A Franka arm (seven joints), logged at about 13 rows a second.
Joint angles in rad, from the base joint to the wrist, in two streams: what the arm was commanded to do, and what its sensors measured. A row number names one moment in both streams.
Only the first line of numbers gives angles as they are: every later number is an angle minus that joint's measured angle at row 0.
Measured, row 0: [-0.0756, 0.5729, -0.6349, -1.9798, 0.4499, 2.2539, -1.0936]
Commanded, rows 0 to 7: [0.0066, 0.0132, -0.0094, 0.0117, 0.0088, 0.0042, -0.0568]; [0.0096, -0.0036, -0.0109, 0.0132, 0.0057, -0.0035, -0.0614]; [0.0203, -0.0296, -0.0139, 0.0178, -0.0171, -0.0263, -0.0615]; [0.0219, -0.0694, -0.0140, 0.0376, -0.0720, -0.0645, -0.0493]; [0.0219, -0.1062, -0.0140, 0.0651, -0.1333, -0.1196, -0.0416]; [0.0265, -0.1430, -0.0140, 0.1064, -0.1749, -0.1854, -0.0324]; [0.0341, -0.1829, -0.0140, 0.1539, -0.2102, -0.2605, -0.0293]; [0.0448, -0.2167, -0.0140, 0.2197, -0.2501, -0.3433, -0.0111]
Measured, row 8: [0.0262, -0.1253, -0.0071, 0.1431, -0.1840, -0.2124, -0.0388]
